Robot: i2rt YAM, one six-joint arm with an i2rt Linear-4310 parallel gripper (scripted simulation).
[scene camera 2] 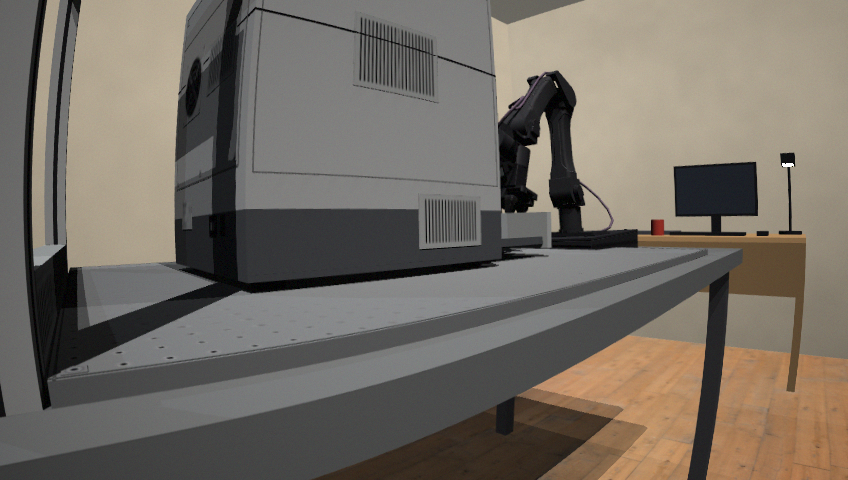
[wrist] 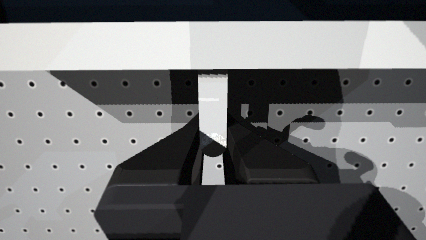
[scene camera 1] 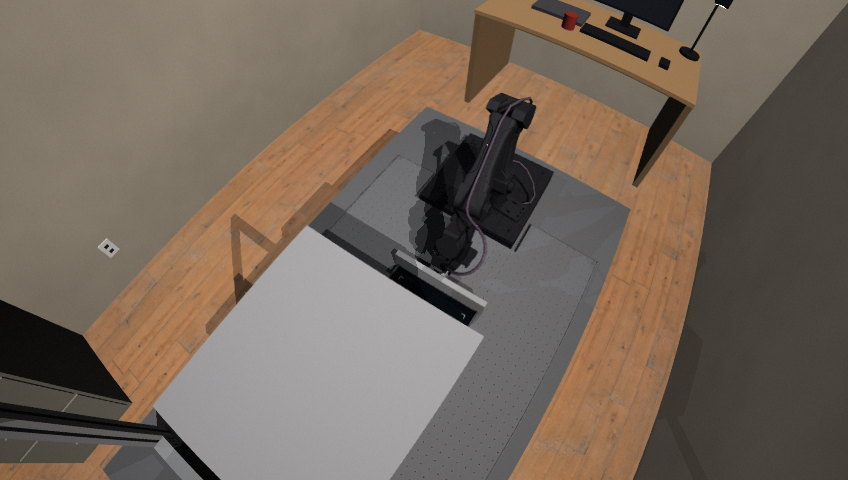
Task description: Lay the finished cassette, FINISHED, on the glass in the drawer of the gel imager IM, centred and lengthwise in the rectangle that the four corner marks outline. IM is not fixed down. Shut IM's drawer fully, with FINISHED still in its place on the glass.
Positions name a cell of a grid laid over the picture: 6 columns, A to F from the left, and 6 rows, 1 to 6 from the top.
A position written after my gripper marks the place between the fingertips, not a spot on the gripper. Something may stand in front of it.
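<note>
My gripper (wrist: D4) is in view, together with a gel imager IM (scene camera 2: C2). In scene camera 1, the gel imager IM (scene camera 1: C5) is visible as well.
</note>
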